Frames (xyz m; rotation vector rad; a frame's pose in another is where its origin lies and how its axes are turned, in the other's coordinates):
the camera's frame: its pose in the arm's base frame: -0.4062 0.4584 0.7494 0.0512 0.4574 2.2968
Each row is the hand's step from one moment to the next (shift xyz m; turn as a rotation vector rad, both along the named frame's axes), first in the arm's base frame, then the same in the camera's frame.
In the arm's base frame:
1: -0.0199 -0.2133 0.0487 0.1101 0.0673 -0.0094
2: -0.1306 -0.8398 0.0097 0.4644 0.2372 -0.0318
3: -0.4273 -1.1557 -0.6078 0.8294 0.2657 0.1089
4: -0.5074 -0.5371 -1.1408 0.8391 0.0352 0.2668
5: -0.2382 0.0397 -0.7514 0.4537 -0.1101 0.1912
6: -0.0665 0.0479 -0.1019 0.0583 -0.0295 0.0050
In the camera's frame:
1: -0.1426 0.1654 -0.0240 -0.0279 -0.1224 0.0314
2: -0.5063 0.6254 -0.2737 -0.1518 -0.4839 0.1255
3: -0.4600 0.8213 -1.0008 -0.4003 -0.7079 0.3302
4: 0.0902 0.3041 -1.3216 -0.5871 -0.5150 0.4082
5: 0.2719 -0.1154 -0.7319 -0.4140 -0.1808 0.2246
6: 0.0909 -0.0188 -0.0921 -0.0621 -0.0202 0.0058

